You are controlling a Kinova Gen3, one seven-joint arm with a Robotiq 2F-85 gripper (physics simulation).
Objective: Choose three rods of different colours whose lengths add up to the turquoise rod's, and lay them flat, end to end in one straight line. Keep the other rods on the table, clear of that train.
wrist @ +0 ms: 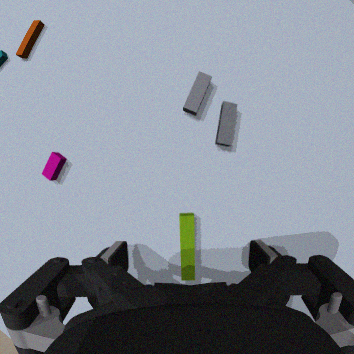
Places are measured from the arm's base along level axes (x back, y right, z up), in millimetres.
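Pixels of known places: gripper, fingertip midpoint: (188,255).
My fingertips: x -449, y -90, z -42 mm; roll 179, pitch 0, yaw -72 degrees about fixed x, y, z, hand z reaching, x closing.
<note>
Ahead of a thing's pixels: the offset from my fingertips to its top centre. "*": to the spot under its first point. Level surfaces: height alone.
My gripper (188,255) is open, with its fingers wide apart at the bottom of the wrist view. A lime-green rod {dx +2, dy +2, dz -5 mm} (187,245) lies flat between and below the open fingers, pointing up the view. A short magenta rod {dx +27, dy +119, dz -5 mm} (53,166) lies flat at the left. An orange rod {dx +133, dy +202, dz -5 mm} (30,39) lies tilted at the upper left. The turquoise rod {* dx +110, dy +232, dz -9 mm} (2,57) shows only its end at the left edge; the rest is out of view. The rods in view lie apart from one another.
Two grey blocks {dx +110, dy +28, dz -5 mm} (197,93) {dx +95, dy +2, dz -5 mm} (227,123) lie close together, right of the middle and beyond the lime-green rod. The gripper's shadow falls on the pale table top {dz -15 mm} (125,100) around the lime-green rod. The table's edge shows at the lower left corner.
</note>
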